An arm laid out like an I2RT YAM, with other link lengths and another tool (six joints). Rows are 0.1 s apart.
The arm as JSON. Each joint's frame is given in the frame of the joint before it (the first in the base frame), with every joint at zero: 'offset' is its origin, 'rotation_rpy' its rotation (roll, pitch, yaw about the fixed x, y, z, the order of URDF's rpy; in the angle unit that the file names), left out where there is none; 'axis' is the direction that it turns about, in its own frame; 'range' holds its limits. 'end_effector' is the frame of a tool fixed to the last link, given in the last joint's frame.
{
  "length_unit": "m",
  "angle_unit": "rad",
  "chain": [
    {
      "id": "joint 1",
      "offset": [
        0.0,
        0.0,
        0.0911
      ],
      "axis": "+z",
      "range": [
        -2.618,
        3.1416
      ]
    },
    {
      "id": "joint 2",
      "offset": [
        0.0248,
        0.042,
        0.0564
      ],
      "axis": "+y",
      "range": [
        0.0,
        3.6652
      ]
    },
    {
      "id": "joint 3",
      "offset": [
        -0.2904,
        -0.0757,
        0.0
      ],
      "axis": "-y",
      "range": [
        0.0,
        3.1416
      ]
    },
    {
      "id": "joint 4",
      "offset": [
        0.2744,
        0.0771,
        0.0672
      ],
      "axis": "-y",
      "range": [
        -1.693,
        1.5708
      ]
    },
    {
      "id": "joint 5",
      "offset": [
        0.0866,
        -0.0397,
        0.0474
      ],
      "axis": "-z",
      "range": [
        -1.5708,
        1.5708
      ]
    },
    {
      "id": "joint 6",
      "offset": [
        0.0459,
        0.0,
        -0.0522
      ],
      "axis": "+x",
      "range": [
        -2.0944,
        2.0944
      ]
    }
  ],
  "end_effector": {
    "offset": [
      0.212,
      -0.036,
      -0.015
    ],
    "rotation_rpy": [
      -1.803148,
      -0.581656,
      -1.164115
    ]
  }
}
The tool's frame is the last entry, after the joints.
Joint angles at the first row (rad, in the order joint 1, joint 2, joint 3, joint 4, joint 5, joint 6):
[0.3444 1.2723 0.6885 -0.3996 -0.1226 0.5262]
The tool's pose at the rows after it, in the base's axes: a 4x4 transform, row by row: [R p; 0 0 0 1], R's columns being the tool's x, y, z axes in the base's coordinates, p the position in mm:
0.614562 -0.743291 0.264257 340.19; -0.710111 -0.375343 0.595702 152.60; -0.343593 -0.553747 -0.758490 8.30; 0 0 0 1
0.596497 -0.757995 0.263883 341.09; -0.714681 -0.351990 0.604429 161.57; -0.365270 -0.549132 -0.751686 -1.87; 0 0 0 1
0.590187 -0.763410 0.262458 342.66; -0.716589 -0.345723 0.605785 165.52; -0.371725 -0.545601 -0.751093 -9.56; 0 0 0 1
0.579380 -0.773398 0.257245 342.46; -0.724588 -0.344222 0.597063 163.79; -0.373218 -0.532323 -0.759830 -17.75; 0 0 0 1
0.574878 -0.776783 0.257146 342.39; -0.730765 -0.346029 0.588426 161.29; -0.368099 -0.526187 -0.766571 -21.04; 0 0 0 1
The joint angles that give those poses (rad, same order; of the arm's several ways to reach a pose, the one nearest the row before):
[0.3776 1.3277 0.6793 -0.3441 -0.1380 0.5457]
[0.3962 1.3679 0.6720 -0.2976 -0.1366 0.5889]
[0.4048 1.3983 0.6673 -0.2649 -0.1339 0.6040]
[0.4050 1.4253 0.6659 -0.2516 -0.1271 0.6096]
[0.4050 1.4343 0.6647 -0.2485 -0.1182 0.6093]

